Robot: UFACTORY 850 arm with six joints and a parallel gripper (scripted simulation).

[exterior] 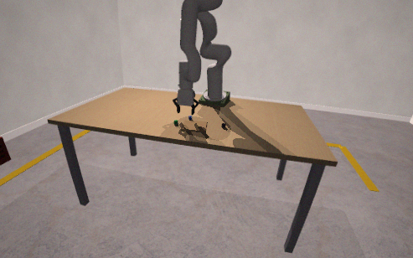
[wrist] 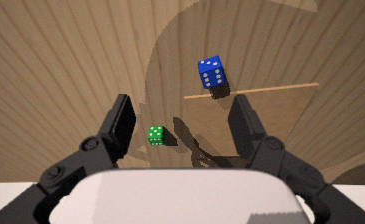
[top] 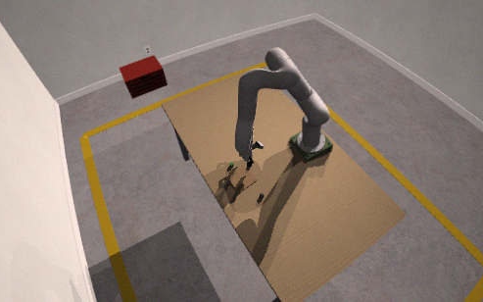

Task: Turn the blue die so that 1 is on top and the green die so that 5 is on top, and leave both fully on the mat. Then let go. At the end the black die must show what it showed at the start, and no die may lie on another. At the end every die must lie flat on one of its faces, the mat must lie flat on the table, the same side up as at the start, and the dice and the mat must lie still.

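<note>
The blue die lies 40 mm below my hand, 30 mm to the left of it and 20 mm behind it. Also, from my hand: mat: 90 mm to the left, 70 mm ahead, 50 mm below; then black die: 250 mm to the left, 40 mm below, 20 mm ahead; then green die: 90 mm ahead, 40 mm below, 30 mm to the right.
</note>
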